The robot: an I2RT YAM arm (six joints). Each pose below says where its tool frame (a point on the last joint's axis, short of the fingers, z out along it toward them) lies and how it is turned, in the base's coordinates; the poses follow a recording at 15 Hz.
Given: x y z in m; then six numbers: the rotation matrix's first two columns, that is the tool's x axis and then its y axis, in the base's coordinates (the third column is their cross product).
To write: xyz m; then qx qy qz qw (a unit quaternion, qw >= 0). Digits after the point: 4 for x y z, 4 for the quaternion.
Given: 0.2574, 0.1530, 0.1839, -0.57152, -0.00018, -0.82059, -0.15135, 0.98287, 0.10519
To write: 0.2574, 0.1530, 0.1839, -0.0429, 0.8826, 0.0820, 0.4609
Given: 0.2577, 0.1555, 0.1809, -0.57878, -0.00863, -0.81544, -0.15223, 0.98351, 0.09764
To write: 0.2577, 0.1555, 0.1809, -0.0454, 0.8850, 0.0786, 0.4567
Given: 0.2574, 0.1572, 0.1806, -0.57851, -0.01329, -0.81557, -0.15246, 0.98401, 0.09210
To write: 0.2574, 0.1572, 0.1806, -0.0468, 0.8851, 0.0762, 0.4567
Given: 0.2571, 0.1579, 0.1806, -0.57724, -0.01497, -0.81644, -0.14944, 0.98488, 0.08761
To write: 0.2571, 0.1579, 0.1806, -0.0464, 0.8850, 0.0735, 0.4574
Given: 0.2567, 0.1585, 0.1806, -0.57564, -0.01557, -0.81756, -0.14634, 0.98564, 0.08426
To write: 0.2567, 0.1585, 0.1806, -0.0458, 0.8847, 0.0713, 0.4584
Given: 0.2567, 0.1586, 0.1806, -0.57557, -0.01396, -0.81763, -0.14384, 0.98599, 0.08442
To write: 0.2567, 0.1586, 0.1806, -0.0446, 0.8847, 0.0708, 0.4585
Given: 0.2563, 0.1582, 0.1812, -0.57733, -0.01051, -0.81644, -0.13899, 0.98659, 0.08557
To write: 0.2563, 0.1582, 0.1812, -0.0422, 0.8853, 0.0702, 0.4578
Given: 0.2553, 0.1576, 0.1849, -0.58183, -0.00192, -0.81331, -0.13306, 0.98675, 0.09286
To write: 0.2553, 0.1576, 0.1849, -0.0381, 0.8864, 0.0719, 0.4557
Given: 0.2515, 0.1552, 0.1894, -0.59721, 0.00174, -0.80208, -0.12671, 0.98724, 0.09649
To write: 0.2515, 0.1552, 0.1894, -0.0351, 0.8908, 0.0718, 0.4474
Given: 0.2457, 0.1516, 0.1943, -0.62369, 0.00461, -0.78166, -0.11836, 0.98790, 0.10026
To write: 0.2457, 0.1516, 0.1943, -0.0317, 0.8982, 0.0711, 0.4326
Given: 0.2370, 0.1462, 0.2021, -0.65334, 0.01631, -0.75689, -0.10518, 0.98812, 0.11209
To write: 0.2370, 0.1462, 0.2021, -0.0245, 0.9063, 0.0731, 0.4156
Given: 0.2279, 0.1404, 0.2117, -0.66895, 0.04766, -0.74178, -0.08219, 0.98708, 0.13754
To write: 0.2279, 0.1404, 0.2117, -0.0095, 0.9100, 0.0798, 0.4067
